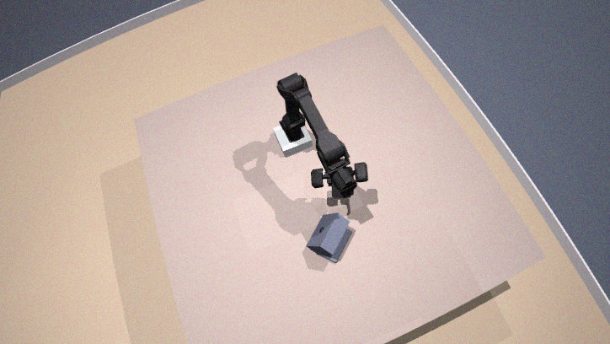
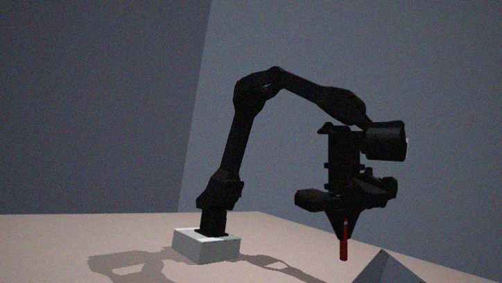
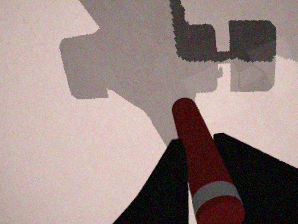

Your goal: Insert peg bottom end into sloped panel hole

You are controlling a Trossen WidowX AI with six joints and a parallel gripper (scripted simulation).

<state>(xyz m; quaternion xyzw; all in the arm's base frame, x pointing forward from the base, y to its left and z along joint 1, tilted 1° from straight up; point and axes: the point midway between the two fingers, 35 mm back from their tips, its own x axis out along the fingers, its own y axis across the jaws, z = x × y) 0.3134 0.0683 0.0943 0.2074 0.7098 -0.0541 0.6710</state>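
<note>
Right now my gripper tip is 13 cm short of the sloped panel, 12 cm to the left of it and 4 cm above it. Also, from my gripper tip: red round peg 2 cm above.
</note>
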